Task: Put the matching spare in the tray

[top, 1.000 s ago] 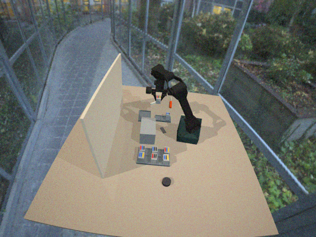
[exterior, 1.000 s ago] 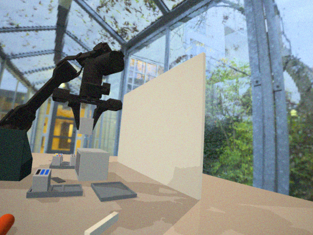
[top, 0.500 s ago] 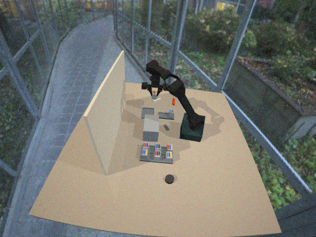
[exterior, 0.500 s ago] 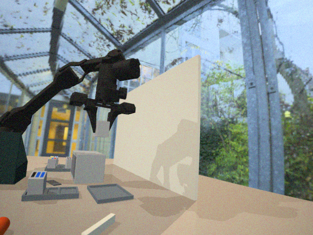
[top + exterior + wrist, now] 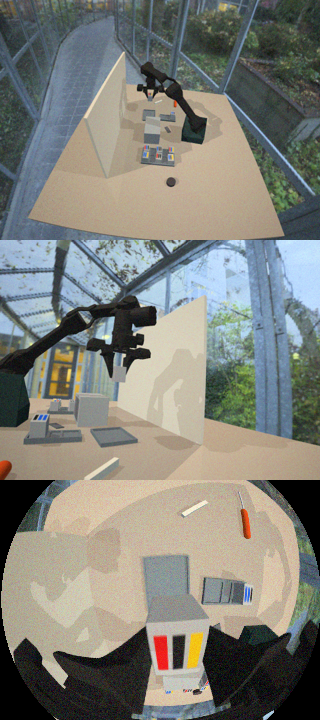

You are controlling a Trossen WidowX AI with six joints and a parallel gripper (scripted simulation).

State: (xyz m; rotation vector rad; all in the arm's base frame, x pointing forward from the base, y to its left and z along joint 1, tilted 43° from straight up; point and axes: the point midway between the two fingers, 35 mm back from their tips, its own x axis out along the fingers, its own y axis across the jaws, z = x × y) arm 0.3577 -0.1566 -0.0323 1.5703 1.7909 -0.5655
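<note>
Right now my gripper tip is 160 mm above the grey tray, 150 mm past it and 10 mm to the left of it. Round my gripper tip: tall beige partition 240 mm to the left, 170 mm ahead, 60 mm above; then grey mounted unit 200 mm to the left, 120 mm below, 70 mm behind; then grey spare 20 mm above.
</note>
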